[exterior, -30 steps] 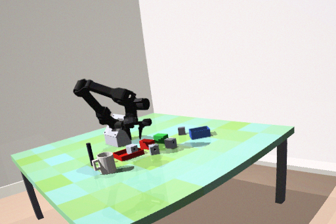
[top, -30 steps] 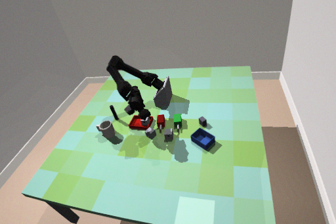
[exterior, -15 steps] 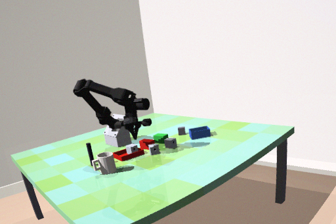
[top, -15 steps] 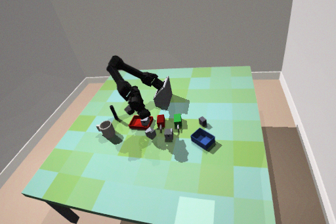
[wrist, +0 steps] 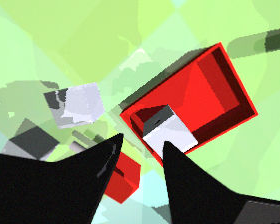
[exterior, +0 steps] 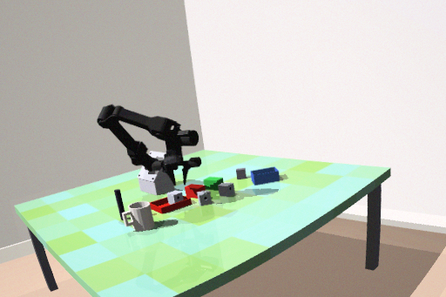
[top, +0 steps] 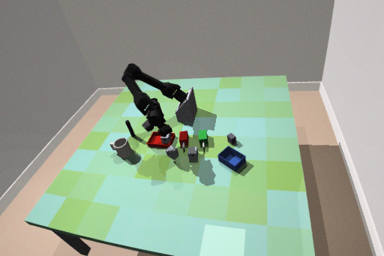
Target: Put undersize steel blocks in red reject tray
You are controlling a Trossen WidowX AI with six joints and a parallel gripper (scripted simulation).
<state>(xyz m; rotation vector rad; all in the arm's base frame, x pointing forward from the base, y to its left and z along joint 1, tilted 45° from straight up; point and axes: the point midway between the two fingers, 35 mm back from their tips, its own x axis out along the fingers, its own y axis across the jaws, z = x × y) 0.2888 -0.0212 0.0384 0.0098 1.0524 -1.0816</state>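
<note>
Now: gripper tip 170 mm to the right of the steel block, 60 mm short of it and 60 mm above it. Round my gripper tip: black stick: 250 mm to the right, 50 mm behind, 20 mm below; green GO gauge: 210 mm to the left, 60 mm below, 30 mm behind; red reject tray: 70 mm below, 50 mm to the right, 30 mm behind.
</note>
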